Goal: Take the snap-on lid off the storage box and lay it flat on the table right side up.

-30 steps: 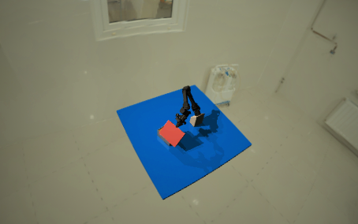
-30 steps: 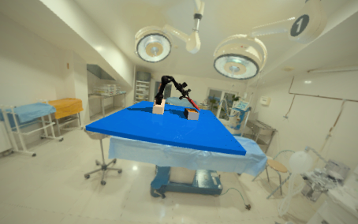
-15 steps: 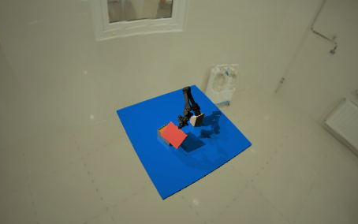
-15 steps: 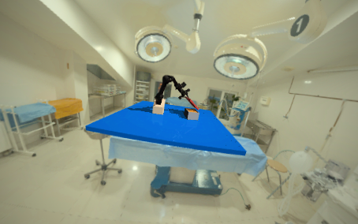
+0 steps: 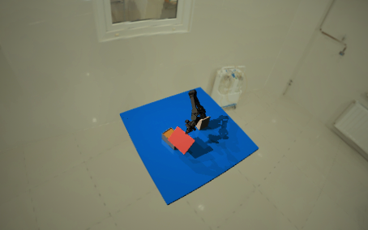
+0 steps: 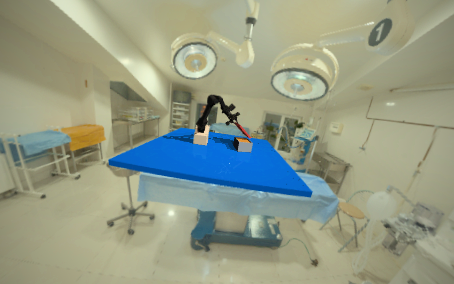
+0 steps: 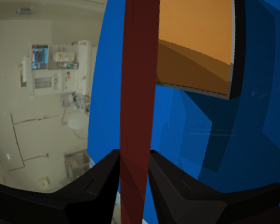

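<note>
My gripper tip is now 6 cm short of the lid, 5 cm above it and 2 cm to the right of it. From my gripper tip the other things lie so: storage box 18 cm below, 12 cm to the right, 8 cm ahead.
</note>
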